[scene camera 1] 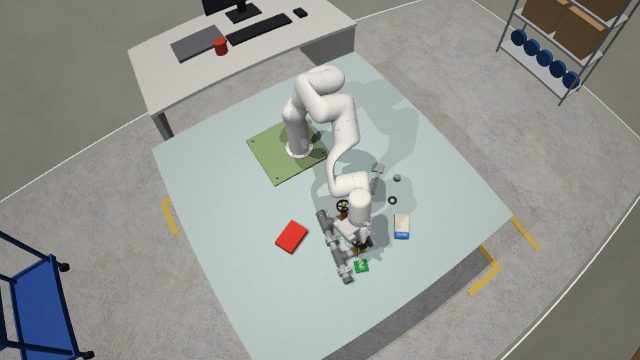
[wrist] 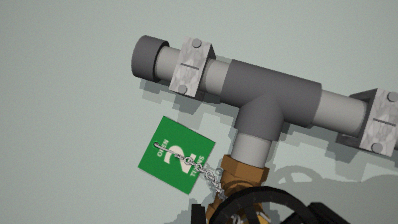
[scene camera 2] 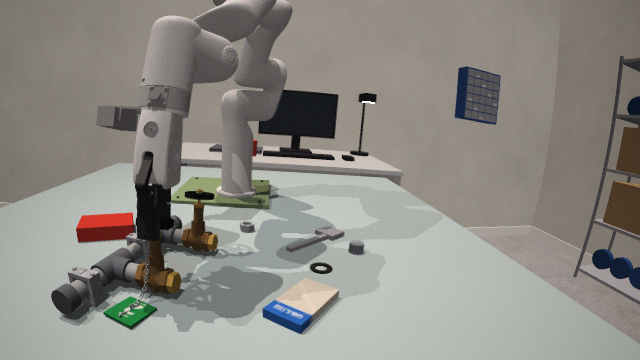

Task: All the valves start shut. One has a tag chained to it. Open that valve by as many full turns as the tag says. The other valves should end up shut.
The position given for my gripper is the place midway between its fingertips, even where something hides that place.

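Observation:
Scene camera 2 shows my gripper (scene camera 2: 154,234). The green tag (scene camera 2: 138,313) (wrist: 171,135) is visible there and in the wrist view. A red block (scene camera 2: 102,227) is visible in scene camera 2; in the wrist view the block is out of frame. A box (scene camera 2: 296,309) is visible in scene camera 2 as well, and in the wrist view the box is out of frame.

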